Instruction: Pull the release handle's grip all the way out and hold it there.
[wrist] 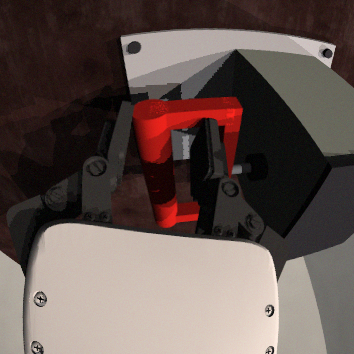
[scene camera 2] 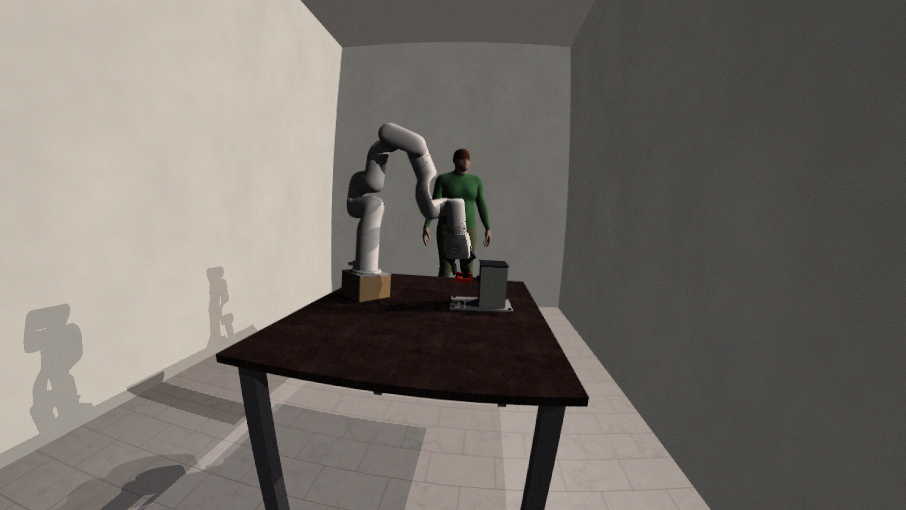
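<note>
The release handle's red grip is a U-shaped bar on the side of a grey-green housing. In the wrist view a short pale stretch of shaft shows between the grip and a black collar on the housing. My gripper is partly open and straddles the grip's long bar. The left finger is outside, close beside the bar. The right finger is inside the loop, with a visible gap to the bar. The right finger hides part of the grip's inner side.
The housing stands on a pale baseplate with bolts at its corners, on the dark table. The arm's base stands on a wooden block to the left. A person in a green top stands behind the table.
</note>
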